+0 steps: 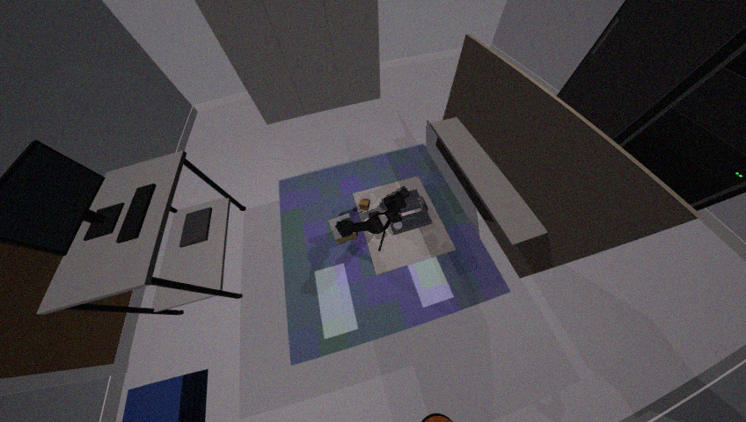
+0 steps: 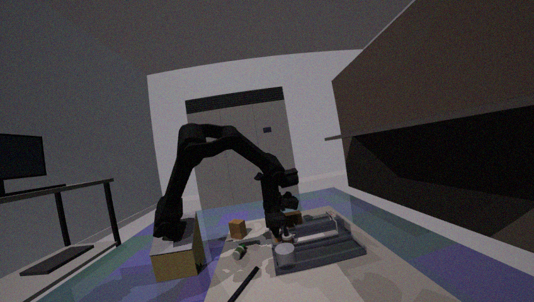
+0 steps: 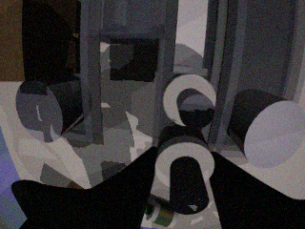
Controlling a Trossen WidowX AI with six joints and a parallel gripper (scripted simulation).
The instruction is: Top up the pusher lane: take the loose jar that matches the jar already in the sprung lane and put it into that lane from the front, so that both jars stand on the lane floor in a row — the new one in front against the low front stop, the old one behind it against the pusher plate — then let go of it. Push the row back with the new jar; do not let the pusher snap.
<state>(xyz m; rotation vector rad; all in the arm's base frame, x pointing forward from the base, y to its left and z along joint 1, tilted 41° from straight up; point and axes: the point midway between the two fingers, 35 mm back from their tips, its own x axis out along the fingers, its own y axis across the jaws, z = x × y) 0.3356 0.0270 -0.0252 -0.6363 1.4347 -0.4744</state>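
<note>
Right now my gripper tip is 140 mm short of the dark grey lane rack, 40 mm above it and 30 mm to the right of it. The rest, counted from my gripper tip: brown box (170 mm behind, 140 mm to the left, 30 mm below); black rod (140 mm to the right, 100 mm behind, 50 mm below).
</note>
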